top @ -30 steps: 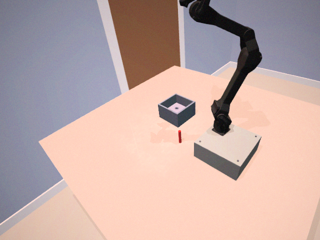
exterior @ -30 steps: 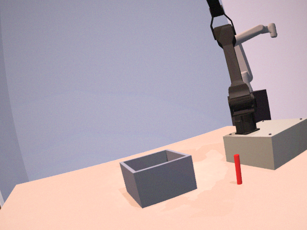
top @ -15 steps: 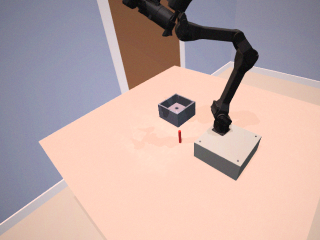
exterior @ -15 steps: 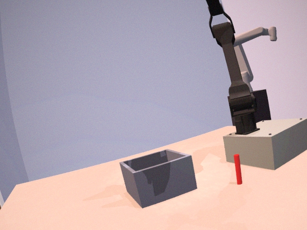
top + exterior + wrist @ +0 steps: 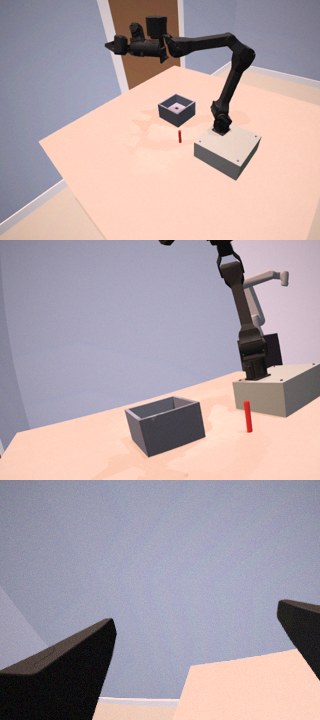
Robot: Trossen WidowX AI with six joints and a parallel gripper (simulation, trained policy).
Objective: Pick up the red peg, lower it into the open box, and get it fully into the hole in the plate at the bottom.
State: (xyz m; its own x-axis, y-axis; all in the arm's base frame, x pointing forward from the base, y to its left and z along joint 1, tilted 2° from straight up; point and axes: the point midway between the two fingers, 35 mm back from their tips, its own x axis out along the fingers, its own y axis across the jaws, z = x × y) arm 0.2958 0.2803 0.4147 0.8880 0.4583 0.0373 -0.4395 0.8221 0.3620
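Now: gripper tip 470 mm above the red peg, 180 mm past it and 150 mm to the left of it. Also, from my gripper tip: grey box 490 mm below, 300 mm to the right, 10 mm behind.
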